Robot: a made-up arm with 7 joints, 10 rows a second.
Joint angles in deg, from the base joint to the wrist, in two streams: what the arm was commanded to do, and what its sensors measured. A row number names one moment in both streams.
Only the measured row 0 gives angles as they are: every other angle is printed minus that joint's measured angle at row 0.
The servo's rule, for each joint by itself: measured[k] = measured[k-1] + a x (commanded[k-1-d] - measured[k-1]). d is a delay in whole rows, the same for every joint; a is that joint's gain. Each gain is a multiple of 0.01, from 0.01 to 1. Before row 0 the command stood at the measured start. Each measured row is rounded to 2 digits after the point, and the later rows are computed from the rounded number. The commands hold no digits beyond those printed.
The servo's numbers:
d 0
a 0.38 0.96 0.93 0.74 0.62 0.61 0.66
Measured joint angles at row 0:
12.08 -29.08 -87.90 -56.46 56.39 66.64 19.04
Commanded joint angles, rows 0 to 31:
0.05 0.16 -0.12 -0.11 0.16 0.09 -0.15
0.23 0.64 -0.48 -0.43 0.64 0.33 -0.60
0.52 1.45 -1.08 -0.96 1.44 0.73 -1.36
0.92 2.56 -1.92 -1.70 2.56 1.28 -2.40
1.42 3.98 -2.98 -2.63 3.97 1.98 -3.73
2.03 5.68 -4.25 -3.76 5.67 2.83 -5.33
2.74 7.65 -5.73 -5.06 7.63 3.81 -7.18
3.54 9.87 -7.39 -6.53 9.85 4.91 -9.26
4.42 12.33 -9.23 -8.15 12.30 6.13 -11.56
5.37 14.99 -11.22 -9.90 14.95 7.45 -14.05
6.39 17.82 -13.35 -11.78 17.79 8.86 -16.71
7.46 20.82 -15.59 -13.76 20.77 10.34 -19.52
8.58 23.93 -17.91 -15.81 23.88 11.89 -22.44
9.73 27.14 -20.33 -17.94 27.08 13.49 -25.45
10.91 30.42 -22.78 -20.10 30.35 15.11 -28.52
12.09 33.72 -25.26 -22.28 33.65 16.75 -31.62
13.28 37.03 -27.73 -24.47 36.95 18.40 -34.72
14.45 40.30 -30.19 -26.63 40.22 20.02 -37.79
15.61 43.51 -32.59 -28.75 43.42 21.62 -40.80
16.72 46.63 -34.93 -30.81 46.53 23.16 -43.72
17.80 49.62 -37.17 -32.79 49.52 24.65 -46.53
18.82 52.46 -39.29 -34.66 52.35 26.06 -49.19
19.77 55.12 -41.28 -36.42 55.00 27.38 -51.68
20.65 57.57 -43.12 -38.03 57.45 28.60 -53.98
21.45 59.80 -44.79 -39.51 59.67 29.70 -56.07
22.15 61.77 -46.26 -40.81 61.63 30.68 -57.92
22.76 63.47 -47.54 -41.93 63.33 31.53 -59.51
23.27 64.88 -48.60 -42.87 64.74 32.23 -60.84
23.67 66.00 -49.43 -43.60 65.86 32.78 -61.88
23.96 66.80 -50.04 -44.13 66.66 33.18 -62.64
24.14 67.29 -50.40 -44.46 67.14 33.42 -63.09
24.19 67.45 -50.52 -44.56 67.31 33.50 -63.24
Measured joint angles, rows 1 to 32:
0.02 0.15 -0.11 -0.08 0.10 0.05 -0.10
0.10 0.62 -0.45 -0.34 0.43 0.22 -0.43
0.26 1.42 -1.04 -0.80 1.06 0.53 -1.04
0.51 2.51 -1.86 -1.47 1.99 0.99 -1.94
0.86 3.92 -2.90 -2.33 3.22 1.59 -3.12
1.30 5.61 -4.16 -3.39 4.74 2.35 -4.58
1.85 7.57 -5.62 -4.63 6.53 3.24 -6.30
2.49 9.78 -7.27 -6.04 8.59 4.26 -8.25
3.22 12.23 -9.09 -7.60 10.89 5.40 -10.43
4.04 14.88 -11.07 -9.30 13.41 6.65 -12.82
4.93 17.70 -13.19 -11.14 16.13 8.00 -15.39
5.89 20.70 -15.42 -13.08 19.01 9.43 -18.12
6.91 23.80 -17.74 -15.10 22.03 10.93 -20.97
7.98 27.01 -20.15 -17.20 25.16 12.49 -23.93
9.09 30.28 -22.60 -19.35 28.38 14.09 -26.96
10.23 33.58 -25.07 -21.52 31.65 15.71 -30.04
11.39 36.89 -27.54 -23.70 34.94 17.35 -33.13
12.55 40.16 -30.00 -25.87 38.21 18.98 -36.21
13.71 43.38 -32.41 -28.00 41.44 20.59 -39.24
14.85 46.50 -34.75 -30.08 44.60 22.16 -42.20
15.97 49.50 -37.00 -32.09 47.65 23.68 -45.06
17.05 52.34 -39.13 -33.99 50.56 25.13 -47.79
18.08 55.01 -41.13 -35.79 53.31 26.50 -50.36
19.06 57.47 -42.98 -37.45 55.88 27.78 -52.75
19.97 59.71 -44.66 -38.97 58.23 28.95 -54.94
20.80 61.69 -46.15 -40.33 60.34 30.01 -56.91
21.54 63.40 -47.44 -41.51 62.19 30.94 -58.63
22.20 64.82 -48.52 -42.52 63.77 31.73 -60.09
22.76 65.95 -49.37 -43.32 65.07 32.37 -61.27
23.22 66.77 -49.99 -43.92 66.06 32.86 -62.17
23.57 67.27 -50.37 -44.32 66.73 33.20 -62.78
23.81 67.44 -50.51 -44.50 67.09 33.38 -63.08

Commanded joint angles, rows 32 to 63:
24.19 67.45 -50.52 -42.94 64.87 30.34 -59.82
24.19 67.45 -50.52 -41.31 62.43 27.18 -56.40
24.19 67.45 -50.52 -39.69 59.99 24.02 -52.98
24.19 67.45 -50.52 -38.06 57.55 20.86 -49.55
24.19 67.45 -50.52 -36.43 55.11 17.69 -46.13
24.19 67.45 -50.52 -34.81 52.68 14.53 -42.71
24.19 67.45 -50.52 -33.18 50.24 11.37 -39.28
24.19 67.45 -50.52 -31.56 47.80 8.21 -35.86
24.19 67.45 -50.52 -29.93 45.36 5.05 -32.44
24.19 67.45 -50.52 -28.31 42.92 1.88 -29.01
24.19 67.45 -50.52 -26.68 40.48 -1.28 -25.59
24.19 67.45 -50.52 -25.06 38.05 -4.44 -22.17
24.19 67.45 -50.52 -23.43 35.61 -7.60 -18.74
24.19 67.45 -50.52 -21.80 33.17 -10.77 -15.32
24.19 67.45 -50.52 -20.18 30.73 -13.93 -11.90
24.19 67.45 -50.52 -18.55 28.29 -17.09 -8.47
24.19 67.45 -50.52 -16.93 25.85 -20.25 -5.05
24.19 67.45 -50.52 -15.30 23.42 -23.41 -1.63
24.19 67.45 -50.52 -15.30 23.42 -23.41 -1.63
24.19 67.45 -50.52 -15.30 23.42 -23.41 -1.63
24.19 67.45 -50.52 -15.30 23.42 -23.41 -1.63
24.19 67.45 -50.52 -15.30 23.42 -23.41 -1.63
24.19 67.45 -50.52 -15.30 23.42 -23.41 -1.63
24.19 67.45 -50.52 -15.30 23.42 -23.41 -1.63
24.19 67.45 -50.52 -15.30 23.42 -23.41 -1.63
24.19 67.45 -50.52 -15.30 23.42 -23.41 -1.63
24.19 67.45 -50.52 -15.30 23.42 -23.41 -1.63
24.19 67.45 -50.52 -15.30 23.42 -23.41 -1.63
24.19 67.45 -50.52 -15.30 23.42 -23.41 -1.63
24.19 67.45 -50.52 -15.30 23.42 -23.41 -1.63
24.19 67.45 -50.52 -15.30 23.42 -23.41 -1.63
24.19 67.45 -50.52 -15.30 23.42 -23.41 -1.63
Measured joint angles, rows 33 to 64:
23.95 67.45 -50.52 -43.35 65.71 31.53 -60.93
24.04 67.45 -50.52 -41.84 63.68 28.88 -57.94
24.10 67.45 -50.52 -40.25 61.39 25.92 -54.67
24.13 67.45 -50.52 -38.63 59.01 22.83 -51.29
24.15 67.45 -50.52 -37.00 56.59 19.69 -47.88
24.17 67.45 -50.52 -35.38 54.17 16.54 -44.47
24.18 67.45 -50.52 -33.75 51.73 13.39 -41.04
24.18 67.45 -50.52 -32.13 49.29 10.23 -37.62
24.18 67.45 -50.52 -30.50 46.85 7.07 -34.20
24.18 67.45 -50.52 -28.88 44.41 3.90 -30.77
24.18 67.45 -50.52 -27.25 41.97 0.74 -27.35
24.18 67.45 -50.52 -25.63 39.54 -2.42 -23.93
24.18 67.45 -50.52 -24.00 37.10 -5.58 -20.50
24.18 67.45 -50.52 -22.37 34.66 -8.75 -17.08
24.18 67.45 -50.52 -20.75 32.22 -11.91 -13.66
24.18 67.45 -50.52 -19.12 29.78 -15.07 -10.23
24.18 67.45 -50.52 -17.50 27.34 -18.23 -6.81
24.18 67.45 -50.52 -15.87 24.91 -21.39 -3.39
24.18 67.45 -50.52 -15.45 23.99 -22.62 -2.23
24.18 67.45 -50.52 -15.34 23.64 -23.10 -1.83
24.18 67.45 -50.52 -15.31 23.50 -23.29 -1.70
24.18 67.45 -50.52 -15.30 23.45 -23.36 -1.65
24.18 67.45 -50.52 -15.30 23.43 -23.39 -1.64
24.18 67.45 -50.52 -15.30 23.42 -23.40 -1.63
24.18 67.45 -50.52 -15.30 23.42 -23.41 -1.63
24.18 67.45 -50.52 -15.30 23.42 -23.41 -1.63
24.18 67.45 -50.52 -15.30 23.42 -23.41 -1.63
24.18 67.45 -50.52 -15.30 23.42 -23.41 -1.63
24.18 67.45 -50.52 -15.30 23.42 -23.41 -1.63
24.18 67.45 -50.52 -15.30 23.42 -23.41 -1.63
24.18 67.45 -50.52 -15.30 23.42 -23.41 -1.63
24.18 67.45 -50.52 -15.30 23.42 -23.41 -1.63

